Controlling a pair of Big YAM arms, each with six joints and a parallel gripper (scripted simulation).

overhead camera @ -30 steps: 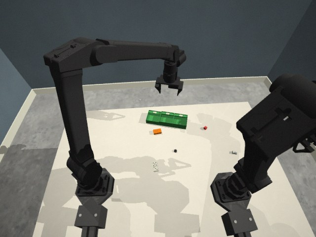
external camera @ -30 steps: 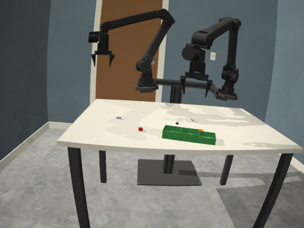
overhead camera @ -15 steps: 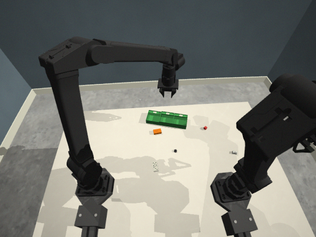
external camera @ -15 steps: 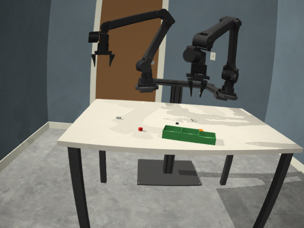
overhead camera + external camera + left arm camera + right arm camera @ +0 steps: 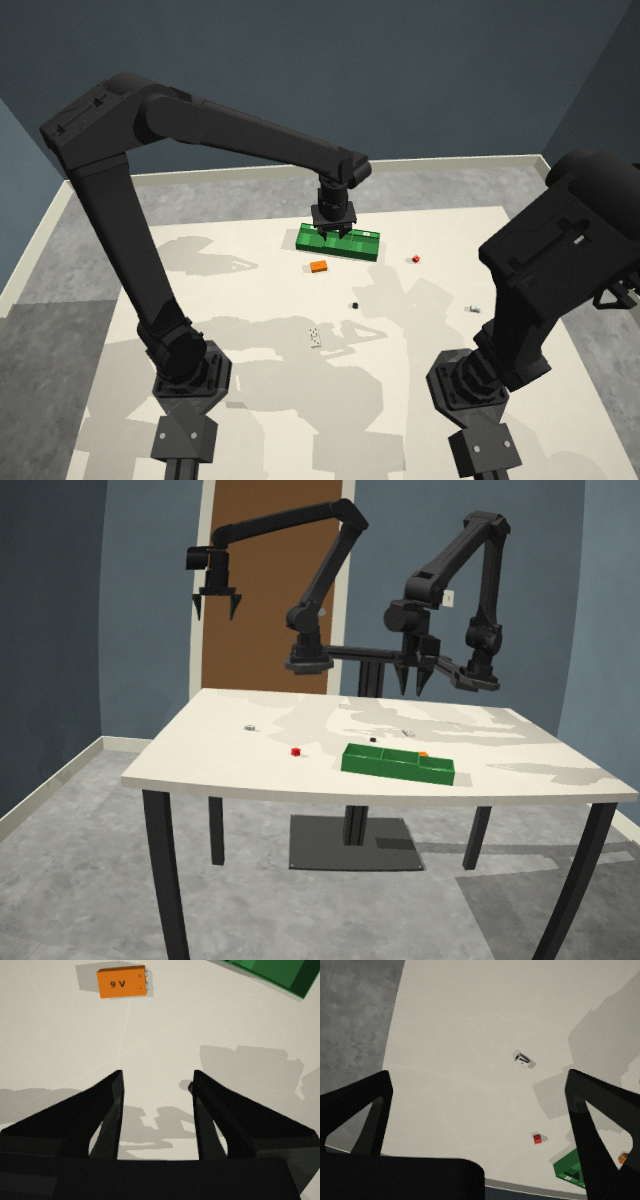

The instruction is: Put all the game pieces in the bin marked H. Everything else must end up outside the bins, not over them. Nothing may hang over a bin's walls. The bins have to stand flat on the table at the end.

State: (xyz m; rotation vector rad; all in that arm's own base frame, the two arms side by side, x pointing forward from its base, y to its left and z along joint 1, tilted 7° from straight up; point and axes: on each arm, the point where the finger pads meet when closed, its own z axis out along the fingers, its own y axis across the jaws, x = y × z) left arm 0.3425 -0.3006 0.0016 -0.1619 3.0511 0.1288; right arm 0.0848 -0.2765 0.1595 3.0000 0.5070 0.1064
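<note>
Now: left hand 21 cm past the white domino, 4 cm to the right of it and 16 cm above it. Round my left hand: green bin row: 10 cm ahead, 2 cm to the right, 15 cm below; orange block: 1 cm ahead, 3 cm to the left, 16 cm below; black piece: 12 cm behind, 7 cm to the right, 16 cm below.
</note>
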